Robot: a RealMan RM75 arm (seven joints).
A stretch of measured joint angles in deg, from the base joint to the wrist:
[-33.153 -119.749 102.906 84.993 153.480 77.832 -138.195]
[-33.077 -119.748 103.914 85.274 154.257 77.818 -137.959]
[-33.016 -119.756 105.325 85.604 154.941 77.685 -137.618]
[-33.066 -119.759 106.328 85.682 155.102 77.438 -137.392]
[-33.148 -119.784 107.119 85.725 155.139 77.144 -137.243]
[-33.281 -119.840 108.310 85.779 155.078 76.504 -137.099]
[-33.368 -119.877 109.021 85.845 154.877 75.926 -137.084]
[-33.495 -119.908 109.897 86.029 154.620 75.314 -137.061]
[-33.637 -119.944 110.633 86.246 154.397 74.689 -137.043]
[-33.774 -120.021 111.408 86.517 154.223 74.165 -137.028]
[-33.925 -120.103 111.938 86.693 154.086 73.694 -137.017]
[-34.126 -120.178 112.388 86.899 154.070 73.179 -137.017]
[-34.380 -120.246 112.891 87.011 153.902 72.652 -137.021]
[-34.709 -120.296 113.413 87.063 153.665 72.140 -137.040]
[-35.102 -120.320 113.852 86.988 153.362 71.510 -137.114]
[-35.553 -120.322 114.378 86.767 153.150 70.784 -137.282]
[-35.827 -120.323 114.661 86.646 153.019 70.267 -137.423]
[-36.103 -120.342 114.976 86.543 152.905 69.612 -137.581]
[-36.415 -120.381 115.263 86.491 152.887 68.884 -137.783]
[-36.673 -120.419 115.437 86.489 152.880 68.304 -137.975]
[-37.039 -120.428 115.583 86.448 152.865 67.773 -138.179]
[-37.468 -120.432 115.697 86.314 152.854 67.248 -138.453]
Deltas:
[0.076 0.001 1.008 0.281 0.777 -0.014 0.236]
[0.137 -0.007 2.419 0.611 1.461 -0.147 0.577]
[0.087 -0.010 3.422 0.689 1.622 -0.394 0.803]
[0.005 -0.035 4.213 0.732 1.659 -0.688 0.952]
[-0.128 -0.091 5.404 0.786 1.598 -1.328 1.096]
[-0.215 -0.128 6.115 0.852 1.397 -1.906 1.111]
[-0.342 -0.159 6.991 1.036 1.140 -2.518 1.134]
[-0.484 -0.195 7.727 1.253 0.917 -3.143 1.152]
[-0.621 -0.272 8.502 1.524 0.743 -3.667 1.167]
[-0.772 -0.354 9.032 1.700 0.606 -4.138 1.178]
[-0.973 -0.429 9.482 1.906 0.590 -4.653 1.178]
[-1.227 -0.497 9.985 2.018 0.422 -5.180 1.174]
[-1.556 -0.547 10.507 2.070 0.185 -5.692 1.155]
[-1.949 -0.571 10.946 1.995 -0.118 -6.322 1.081]
[-2.400 -0.573 11.472 1.774 -0.330 -7.048 0.913]
[-2.674 -0.574 11.755 1.653 -0.461 -7.565 0.772]
[-2.950 -0.593 12.070 1.550 -0.575 -8.220 0.614]
[-3.262 -0.632 12.357 1.498 -0.593 -8.948 0.412]
[-3.520 -0.670 12.531 1.496 -0.600 -9.528 0.220]
[-3.886 -0.679 12.677 1.455 -0.615 -10.059 0.016]
[-4.315 -0.683 12.791 1.321 -0.626 -10.584 -0.258]

